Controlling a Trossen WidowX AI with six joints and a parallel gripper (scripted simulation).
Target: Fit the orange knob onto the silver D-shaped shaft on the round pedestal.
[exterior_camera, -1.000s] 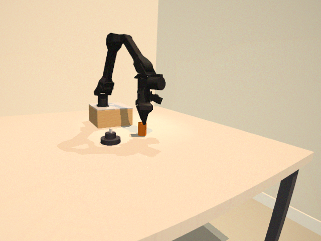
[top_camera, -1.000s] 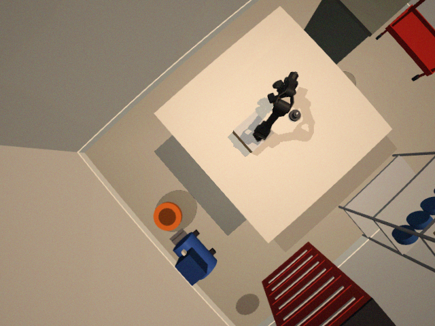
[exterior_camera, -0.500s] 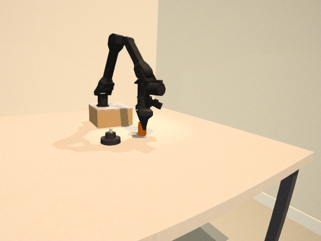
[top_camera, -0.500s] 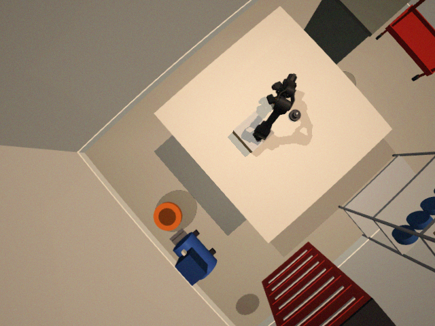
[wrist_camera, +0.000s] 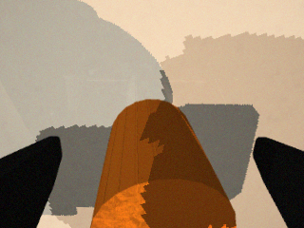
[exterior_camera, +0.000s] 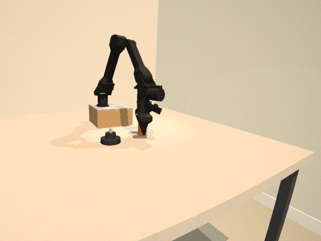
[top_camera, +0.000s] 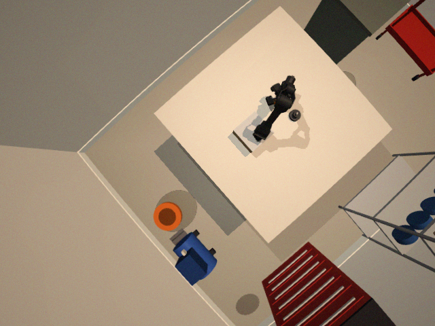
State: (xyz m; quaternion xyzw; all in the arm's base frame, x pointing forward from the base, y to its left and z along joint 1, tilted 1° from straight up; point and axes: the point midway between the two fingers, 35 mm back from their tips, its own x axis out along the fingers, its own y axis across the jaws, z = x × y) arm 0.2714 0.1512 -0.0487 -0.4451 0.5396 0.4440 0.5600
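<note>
My gripper tip is now 3 cm below the orange knob. From my gripper tip the other things lie so: black round pedestal (16 cm to the right, 6 cm ahead, 2 cm above).
</note>
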